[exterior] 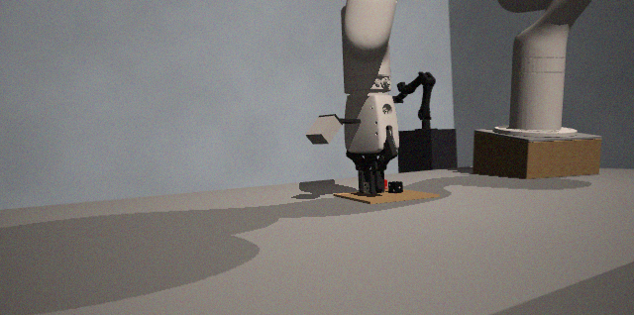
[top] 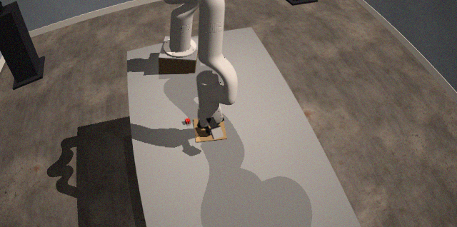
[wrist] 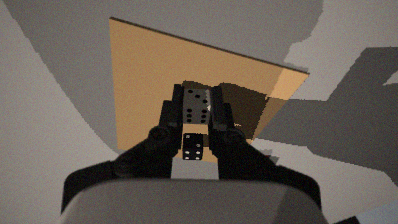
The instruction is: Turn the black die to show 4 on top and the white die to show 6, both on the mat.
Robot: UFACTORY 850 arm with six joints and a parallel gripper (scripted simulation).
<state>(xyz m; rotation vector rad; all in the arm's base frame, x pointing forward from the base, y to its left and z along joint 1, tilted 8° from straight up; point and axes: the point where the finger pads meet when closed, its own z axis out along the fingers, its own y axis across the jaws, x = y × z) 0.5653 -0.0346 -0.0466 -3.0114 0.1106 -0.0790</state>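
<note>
Right now my hand is 10 mm above the white die. Also, from my hand: tan mat (30 mm below, 30 mm behind); then red die (110 mm behind, 80 mm to the right, 20 mm below); then black die (60 mm behind, 20 mm below).
</note>
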